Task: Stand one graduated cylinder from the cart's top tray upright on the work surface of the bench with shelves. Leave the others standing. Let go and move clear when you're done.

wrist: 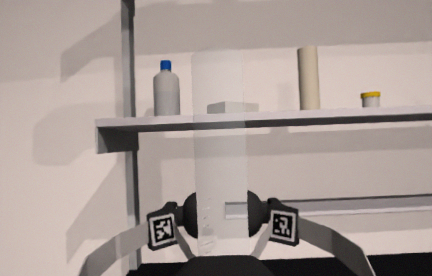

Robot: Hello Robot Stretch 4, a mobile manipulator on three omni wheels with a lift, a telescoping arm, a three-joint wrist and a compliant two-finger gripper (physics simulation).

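Places are measured from the robot's base along level axes (x ahead, y right, z down), in metres.
Pixels of known places: hand, its tool point: (222,210).
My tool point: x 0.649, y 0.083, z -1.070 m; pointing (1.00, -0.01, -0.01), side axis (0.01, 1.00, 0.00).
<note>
Behind a point stands the place of what it marks.
A clear graduated cylinder (219,150) {x 0.628, y 0.083, z -1.120 m} stands upright in the middle of the wrist view, with faint marks low on its side. My gripper (222,215) {x 0.649, y 0.083, z -1.070 m} is shut on it, one dark rounded fingertip pressed against each side of its lower part. The cylinder's base is hidden behind the dark gripper body. The bench's shelf (280,118) shows behind the cylinder. A black surface (400,265) {x 1.252, y 0.602, z -0.735 m} shows at the bottom right; whether it is the bench's work surface I cannot tell. The cart and the other cylinders do not show.
On the shelf behind stand a bottle with a blue cap (166,94) {x 1.168, y -0.069, z -1.266 m}, a low pale box (232,107), a tall beige cylinder (308,78) {x 1.130, y 0.310, z -1.284 m} and a small jar with a yellow lid (371,99) {x 1.188, y 0.502, z -1.231 m}. A grey upright post (128,60) {x 1.275, y -0.210, z -1.402 m} is at the left. A pale rail (350,206) {x 1.295, y 0.476, z -0.909 m} runs below the shelf.
</note>
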